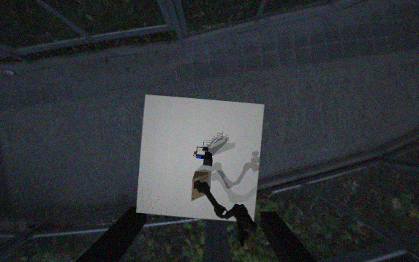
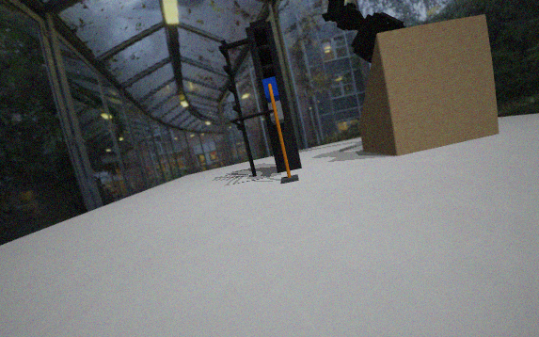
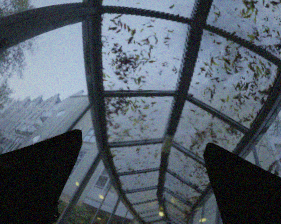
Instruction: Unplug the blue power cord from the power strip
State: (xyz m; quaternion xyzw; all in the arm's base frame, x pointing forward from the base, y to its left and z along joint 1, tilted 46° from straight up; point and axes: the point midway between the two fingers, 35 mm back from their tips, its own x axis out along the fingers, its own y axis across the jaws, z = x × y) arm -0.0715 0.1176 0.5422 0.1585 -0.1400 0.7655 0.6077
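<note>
Now: the plug 38 cm ahead of my gripper tip, 25 cm to the left of it and 48 cm below it. From my gripper tip the other things lie so: thin black rack 46 cm ahead, 19 cm to the left, 50 cm below.
</note>
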